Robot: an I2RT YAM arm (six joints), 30 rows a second.
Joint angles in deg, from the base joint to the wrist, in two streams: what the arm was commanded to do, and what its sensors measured. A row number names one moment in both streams.
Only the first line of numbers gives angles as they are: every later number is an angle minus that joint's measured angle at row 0.
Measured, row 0: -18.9, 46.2, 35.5, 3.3, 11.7, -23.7
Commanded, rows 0 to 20: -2.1, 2.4, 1.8, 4.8, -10.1, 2.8; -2.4, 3.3, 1.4, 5.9, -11.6, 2.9; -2.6, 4.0, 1.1, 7.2, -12.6, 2.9; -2.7, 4.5, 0.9, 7.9, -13.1, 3.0; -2.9, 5.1, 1.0, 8.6, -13.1, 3.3; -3.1, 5.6, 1.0, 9.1, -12.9, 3.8; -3.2, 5.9, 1.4, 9.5, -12.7, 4.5; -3.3, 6.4, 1.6, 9.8, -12.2, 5.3; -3.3, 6.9, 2.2, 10.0, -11.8, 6.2; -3.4, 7.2, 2.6, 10.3, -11.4, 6.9; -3.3, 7.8, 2.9, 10.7, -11.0, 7.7; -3.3, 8.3, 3.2, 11.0, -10.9, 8.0; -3.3, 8.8, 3.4, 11.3, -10.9, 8.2; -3.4, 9.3, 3.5, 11.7, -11.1, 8.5; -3.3, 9.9, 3.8, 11.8, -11.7, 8.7; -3.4, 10.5, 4.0, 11.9, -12.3, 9.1; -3.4, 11.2, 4.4, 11.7, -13.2, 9.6; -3.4, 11.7, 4.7, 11.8, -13.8, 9.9; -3.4, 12.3, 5.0, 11.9, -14.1, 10.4; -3.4, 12.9, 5.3, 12.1, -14.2, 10.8; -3.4, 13.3, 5.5, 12.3, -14.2, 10.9
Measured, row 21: -3.2, 12.3, 3.5, 10.1, -12.4, 8.7
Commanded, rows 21 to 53: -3.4, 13.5, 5.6, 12.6, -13.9, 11.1; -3.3, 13.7, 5.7, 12.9, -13.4, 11.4; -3.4, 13.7, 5.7, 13.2, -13.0, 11.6; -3.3, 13.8, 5.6, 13.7, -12.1, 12.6; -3.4, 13.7, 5.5, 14.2, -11.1, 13.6; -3.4, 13.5, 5.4, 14.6, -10.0, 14.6; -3.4, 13.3, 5.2, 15.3, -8.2, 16.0; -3.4, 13.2, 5.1, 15.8, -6.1, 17.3; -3.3, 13.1, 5.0, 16.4, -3.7, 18.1; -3.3, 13.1, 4.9, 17.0, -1.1, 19.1; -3.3, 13.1, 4.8, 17.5, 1.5, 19.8; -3.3, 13.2, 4.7, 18.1, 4.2, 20.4; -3.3, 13.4, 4.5, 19.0, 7.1, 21.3; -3.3, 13.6, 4.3, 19.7, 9.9, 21.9; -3.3, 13.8, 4.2, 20.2, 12.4, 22.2; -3.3, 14.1, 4.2, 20.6, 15.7, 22.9; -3.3, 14.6, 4.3, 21.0, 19.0, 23.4; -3.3, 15.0, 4.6, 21.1, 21.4, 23.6; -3.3, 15.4, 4.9, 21.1, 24.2, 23.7; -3.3, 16.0, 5.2, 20.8, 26.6, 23.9; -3.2, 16.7, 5.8, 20.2, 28.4, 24.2; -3.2, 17.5, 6.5, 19.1, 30.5, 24.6; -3.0, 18.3, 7.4, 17.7, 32.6, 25.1; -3.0, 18.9, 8.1, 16.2, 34.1, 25.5; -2.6, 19.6, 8.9, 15.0, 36.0, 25.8; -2.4, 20.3, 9.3, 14.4, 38.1, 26.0; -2.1, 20.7, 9.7, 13.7, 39.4, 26.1; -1.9, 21.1, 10.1, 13.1, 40.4, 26.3; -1.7, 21.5, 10.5, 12.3, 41.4, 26.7; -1.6, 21.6, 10.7, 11.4, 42.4, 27.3; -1.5, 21.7, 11.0, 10.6, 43.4, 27.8; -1.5, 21.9, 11.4, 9.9, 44.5, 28.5; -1.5, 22.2, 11.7, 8.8, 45.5, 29.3
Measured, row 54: -1.8, 21.8, 9.7, 12.2, 38.9, 26.0
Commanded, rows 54 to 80: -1.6, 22.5, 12.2, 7.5, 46.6, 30.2; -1.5, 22.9, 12.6, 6.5, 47.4, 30.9; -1.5, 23.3, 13.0, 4.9, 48.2, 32.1; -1.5, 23.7, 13.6, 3.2, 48.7, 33.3; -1.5, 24.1, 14.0, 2.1, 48.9, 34.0; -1.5, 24.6, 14.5, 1.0, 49.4, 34.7; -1.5, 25.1, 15.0, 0.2, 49.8, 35.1; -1.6, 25.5, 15.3, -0.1, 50.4, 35.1; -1.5, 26.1, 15.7, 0.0, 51.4, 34.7; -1.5, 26.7, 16.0, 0.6, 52.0, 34.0; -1.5, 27.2, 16.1, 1.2, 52.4, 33.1; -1.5, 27.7, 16.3, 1.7, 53.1, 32.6; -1.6, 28.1, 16.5, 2.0, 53.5, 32.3; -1.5, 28.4, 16.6, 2.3, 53.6, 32.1; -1.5, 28.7, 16.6, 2.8, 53.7, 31.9; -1.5, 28.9, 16.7, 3.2, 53.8, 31.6; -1.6, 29.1, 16.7, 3.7, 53.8, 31.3; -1.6, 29.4, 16.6, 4.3, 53.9, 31.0; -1.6, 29.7, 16.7, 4.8, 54.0, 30.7; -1.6, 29.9, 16.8, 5.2, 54.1, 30.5; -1.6, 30.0, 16.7, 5.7, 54.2, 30.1; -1.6, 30.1, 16.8, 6.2, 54.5, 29.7; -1.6, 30.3, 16.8, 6.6, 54.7, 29.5; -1.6, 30.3, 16.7, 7.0, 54.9, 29.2; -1.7, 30.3, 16.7, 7.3, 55.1, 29.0; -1.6, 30.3, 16.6, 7.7, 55.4, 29.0; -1.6, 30.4, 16.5, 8.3, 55.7, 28.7
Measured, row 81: -1.7, 30.1, 15.2, 5.3, 53.2, 29.2
